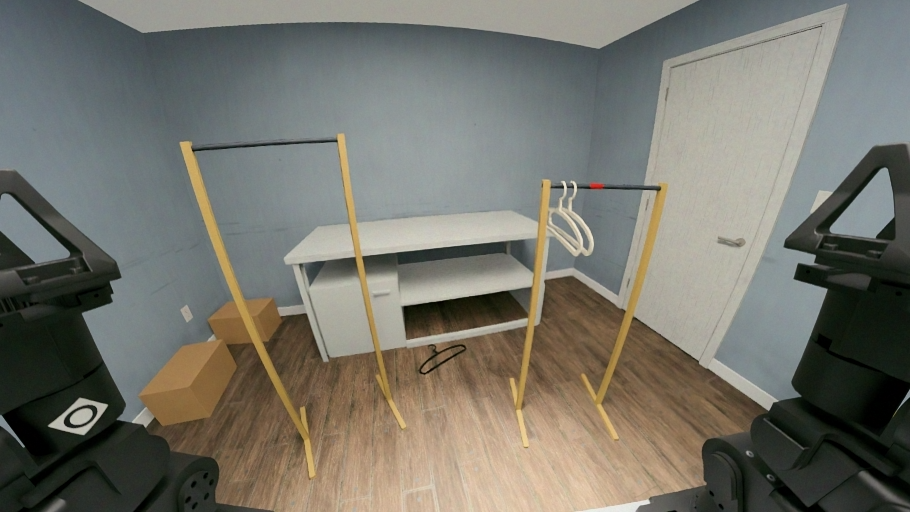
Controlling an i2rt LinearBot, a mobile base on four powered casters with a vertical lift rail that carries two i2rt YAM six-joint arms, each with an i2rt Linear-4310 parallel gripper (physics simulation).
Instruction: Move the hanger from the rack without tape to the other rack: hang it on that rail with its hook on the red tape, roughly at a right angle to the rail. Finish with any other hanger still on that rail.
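Frame: origin at the left arm's base, x back, y left, z down, level; metres.
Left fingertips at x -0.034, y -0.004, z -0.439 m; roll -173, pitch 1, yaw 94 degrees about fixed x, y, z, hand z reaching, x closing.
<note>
Pixels of each thing's top centre, then the offset from my left fingertips to it. Level surfaces: height alone.
- black hanger, middle of its top: (437, 352) dx -1.303, dy -0.178, dz +1.372 m
- red tape, middle of its top: (596, 183) dx -0.794, dy -0.869, dz +0.107 m
- white desk, its level: dz +0.519 m
A black hanger (442, 358) lies on the floor in front of the desk, between the two racks. The rack without tape (220, 248) stands at the left; its dark rail (264, 144) has no hanger on it. The other rack (630, 299) stands at the right, with red tape (596, 186) around the middle of its rail. Two white hangers (580, 224) hang side by side near that rail's left end, apart from the tape. My left gripper (60, 254) is at the left edge and my right gripper (852, 245) at the right edge, both partly cut off, open, and far from the hangers.
A white desk (420, 232) with a cabinet and shelf stands behind the racks. Two cardboard boxes (189, 384) (246, 320) sit by the left wall. The racks' wooden feet (307, 445) (523, 426) spread on the floor. A closed door (719, 178) is at the right.
</note>
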